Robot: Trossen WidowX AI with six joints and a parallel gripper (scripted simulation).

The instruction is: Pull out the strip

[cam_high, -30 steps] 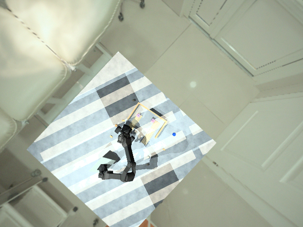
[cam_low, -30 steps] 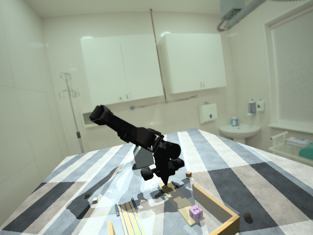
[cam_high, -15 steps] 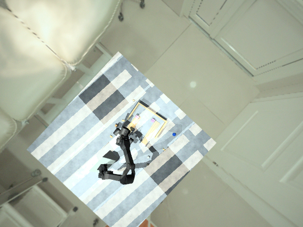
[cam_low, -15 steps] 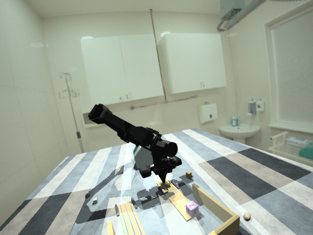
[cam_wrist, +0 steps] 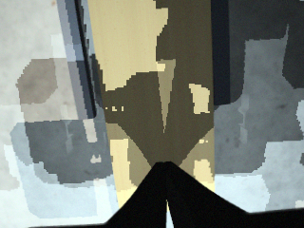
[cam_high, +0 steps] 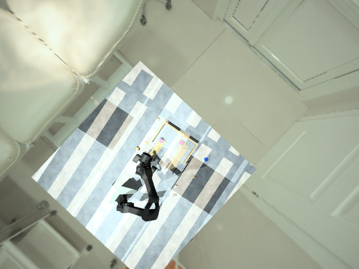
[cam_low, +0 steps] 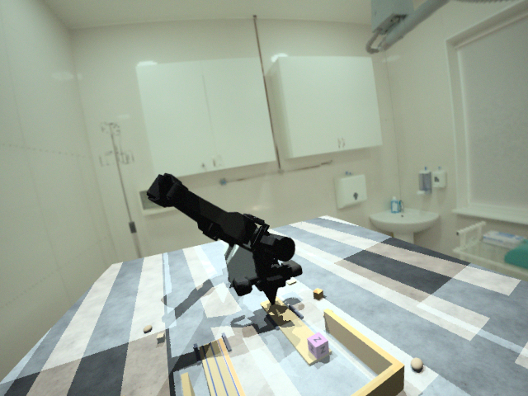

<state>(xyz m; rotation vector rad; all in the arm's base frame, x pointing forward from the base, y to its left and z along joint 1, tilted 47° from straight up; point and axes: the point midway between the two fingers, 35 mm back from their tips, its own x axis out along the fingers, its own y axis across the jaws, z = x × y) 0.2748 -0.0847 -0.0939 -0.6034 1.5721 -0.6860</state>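
Right now my gripper tip is 4 cm short of the orange cube and 13 cm to the right of it. Round my gripper tip: white cube (2 cm behind, 30 cm to the right); blue dot (30 cm ahead, 37 cm to the right).
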